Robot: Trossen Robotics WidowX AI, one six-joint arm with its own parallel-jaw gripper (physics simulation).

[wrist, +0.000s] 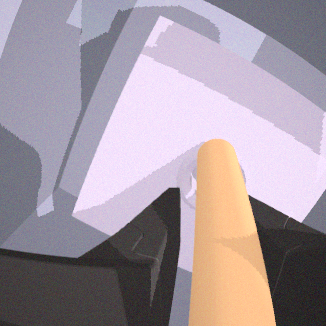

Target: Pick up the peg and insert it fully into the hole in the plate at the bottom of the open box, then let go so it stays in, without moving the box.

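Frame: origin at the arm's base, x ahead, y right, z down, level; centimetres.
Where they show: gripper, between the fingertips: (pixel 199 198).
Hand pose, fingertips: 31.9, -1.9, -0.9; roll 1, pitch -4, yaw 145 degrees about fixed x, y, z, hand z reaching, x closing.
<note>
Things, the pixels of their centre, and the offset from my fingertips, as dx, dy, dz. "spot": a spot on its surface instead.
- orange peg, middle of its body: (pixel 224 228) +0.3, +1.3, -3.8
- pale plate, middle of its body: (pixel 209 159) -0.1, +0.7, +2.7
- round hole, a spot on its surface: (pixel 188 186) spot: +0.5, +0.0, +0.3
- grey side, a spot on its surface: (pixel 287 67) spot: -1.3, +6.9, +5.4
The orange peg (pixel 222 220) runs up from the bottom edge of the wrist view, with its rounded end pointing away from me. My gripper (pixel 199 198) is shut on the peg, with black fingers on either side of it; a narrow strip shows between the left finger and the peg. The pale plate (pixel 135 125) lies at the bottom of the box. The round hole (pixel 188 186) shows behind the peg's end, which covers its middle; parts of its rim show left and right. The peg's tip shows in full in front of the plate. Its height above the plate is hard to tell.
The box's grey inner wall (pixel 45 85) rises on the left, and another grey side (pixel 287 67) runs along the upper right. Shadows cross the walls and the plate's upper band. The black fingers hide the lower corners of the view.
</note>
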